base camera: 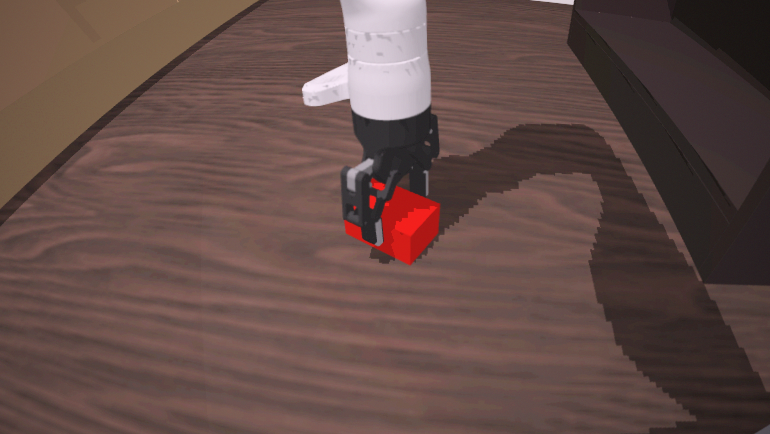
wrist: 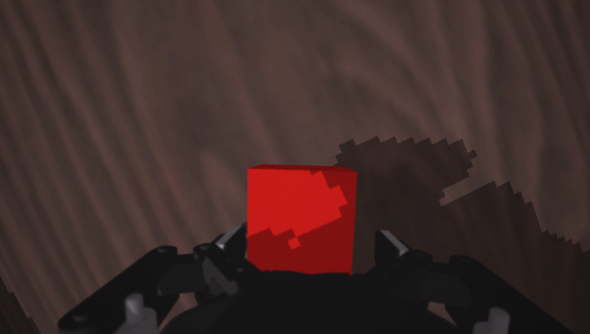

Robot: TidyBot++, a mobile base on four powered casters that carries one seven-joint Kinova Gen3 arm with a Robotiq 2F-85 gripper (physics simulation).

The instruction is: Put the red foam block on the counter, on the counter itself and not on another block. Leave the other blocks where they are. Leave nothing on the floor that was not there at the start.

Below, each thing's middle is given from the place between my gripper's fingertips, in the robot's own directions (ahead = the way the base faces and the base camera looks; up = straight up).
I see my gripper 1 cm to the right of the red foam block [base camera: 410,222].
